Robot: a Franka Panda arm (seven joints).
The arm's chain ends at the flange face. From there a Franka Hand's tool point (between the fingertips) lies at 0.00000 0.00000 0.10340 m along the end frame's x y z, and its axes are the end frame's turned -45 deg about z.
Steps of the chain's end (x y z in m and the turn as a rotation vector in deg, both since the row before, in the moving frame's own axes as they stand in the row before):
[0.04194 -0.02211 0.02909 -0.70 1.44 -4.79]
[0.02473 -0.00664 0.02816 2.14 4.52 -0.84]
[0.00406 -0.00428 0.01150 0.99 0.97 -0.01]
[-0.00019 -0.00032 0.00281 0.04 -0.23 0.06]
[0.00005 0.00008 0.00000 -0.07 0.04 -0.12]
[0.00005 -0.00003 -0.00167 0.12 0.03 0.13]
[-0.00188 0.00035 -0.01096 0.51 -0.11 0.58]
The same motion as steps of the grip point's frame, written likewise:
[0.04635 0.01671 0.02905 -1.51 0.52 -4.79]
[0.03069 0.01576 0.02777 -1.68 4.71 -0.84]
[0.00840 -0.00018 0.01147 0.01 1.39 -0.01]
[-0.00015 -0.00071 0.00281 0.19 -0.13 0.06]
[-0.00006 0.00023 0.00000 -0.08 -0.02 -0.12]
[0.00025 -0.00010 -0.00167 0.06 0.11 0.13]
[-0.00106 -0.00187 -0.01096 0.44 0.28 0.58]

